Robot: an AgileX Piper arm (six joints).
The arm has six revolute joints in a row. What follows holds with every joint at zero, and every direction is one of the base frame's.
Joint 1 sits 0.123 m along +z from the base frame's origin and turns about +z.
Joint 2 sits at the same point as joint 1 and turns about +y.
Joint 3 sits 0.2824 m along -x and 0.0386 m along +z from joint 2 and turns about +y.
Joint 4 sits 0.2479 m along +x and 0.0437 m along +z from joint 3 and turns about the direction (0.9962, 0, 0.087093).
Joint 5 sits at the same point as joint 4 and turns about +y.
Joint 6 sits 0.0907 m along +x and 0.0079 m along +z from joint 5 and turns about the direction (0.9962, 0, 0.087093).
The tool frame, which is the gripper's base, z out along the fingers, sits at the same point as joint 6; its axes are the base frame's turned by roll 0, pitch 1.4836 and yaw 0 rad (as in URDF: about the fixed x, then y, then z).
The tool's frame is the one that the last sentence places.
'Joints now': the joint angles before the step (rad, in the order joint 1, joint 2, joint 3, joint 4, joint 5, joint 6). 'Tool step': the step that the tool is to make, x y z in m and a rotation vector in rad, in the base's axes. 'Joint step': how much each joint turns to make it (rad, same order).
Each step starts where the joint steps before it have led.
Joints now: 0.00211 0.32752 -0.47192 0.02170 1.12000 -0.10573
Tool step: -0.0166 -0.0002 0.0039 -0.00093 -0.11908 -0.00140
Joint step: -0.00001 -0.12008 0.00009 -0.00202 0.00089 0.00112
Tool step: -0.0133 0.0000 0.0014 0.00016 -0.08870 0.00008
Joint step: -0.00041 -0.09294 0.00002 0.00036 0.00423 -0.00041
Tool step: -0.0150 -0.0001 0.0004 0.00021 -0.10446 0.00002
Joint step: 0.00098 -0.10553 -0.00024 -0.00088 0.00129 0.00095
